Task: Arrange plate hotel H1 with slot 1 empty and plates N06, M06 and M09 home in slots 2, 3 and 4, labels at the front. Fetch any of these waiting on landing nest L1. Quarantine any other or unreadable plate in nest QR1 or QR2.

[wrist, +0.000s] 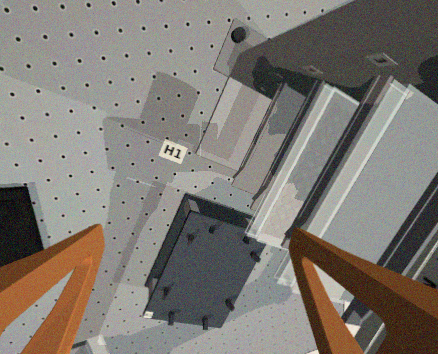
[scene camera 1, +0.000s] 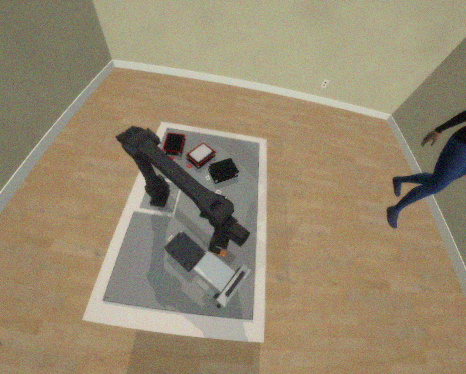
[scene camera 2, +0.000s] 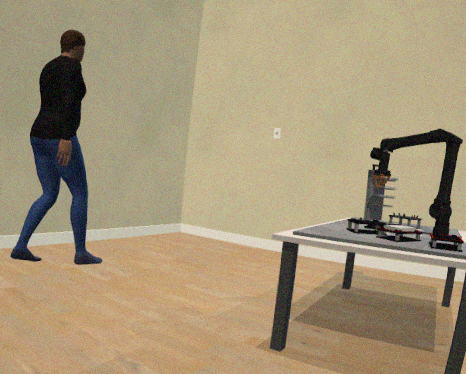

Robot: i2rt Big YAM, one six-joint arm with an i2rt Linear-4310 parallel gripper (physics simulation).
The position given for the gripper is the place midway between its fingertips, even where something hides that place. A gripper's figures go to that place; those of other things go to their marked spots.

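Scene:
An N6 nest (wrist: 28,241) sits 0.40 m from the lens, while the gripper (wrist: 201,236) is 0.13 m from the lens.

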